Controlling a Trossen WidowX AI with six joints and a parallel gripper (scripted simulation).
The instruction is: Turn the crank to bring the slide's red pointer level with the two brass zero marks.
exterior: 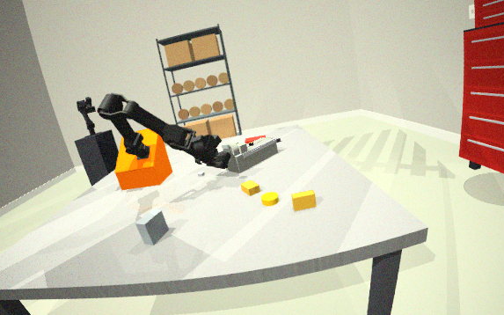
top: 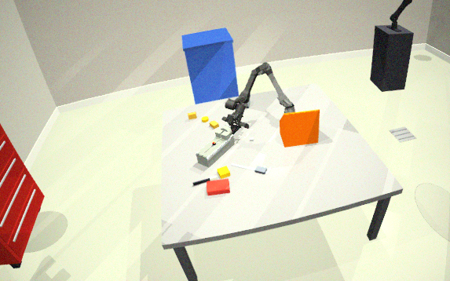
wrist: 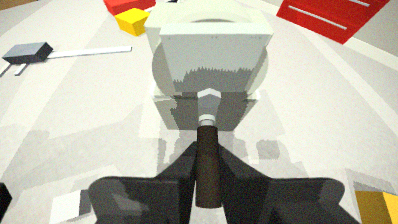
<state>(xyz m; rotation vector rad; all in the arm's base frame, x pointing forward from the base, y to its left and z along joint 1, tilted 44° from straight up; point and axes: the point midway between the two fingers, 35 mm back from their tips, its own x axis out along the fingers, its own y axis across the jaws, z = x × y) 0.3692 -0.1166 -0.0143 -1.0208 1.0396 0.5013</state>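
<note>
The dark brown crank handle lies 2 cm above my gripper tip, 1 cm to the right of it and 1 cm behind it. Round my gripper tip: yellow block (32 cm to the left, 7 cm ahead, 2 cm below); then grey cube (40 cm to the right, 15 cm behind); then red pointer (13 cm to the left, 11 cm ahead, 5 cm above).
</note>
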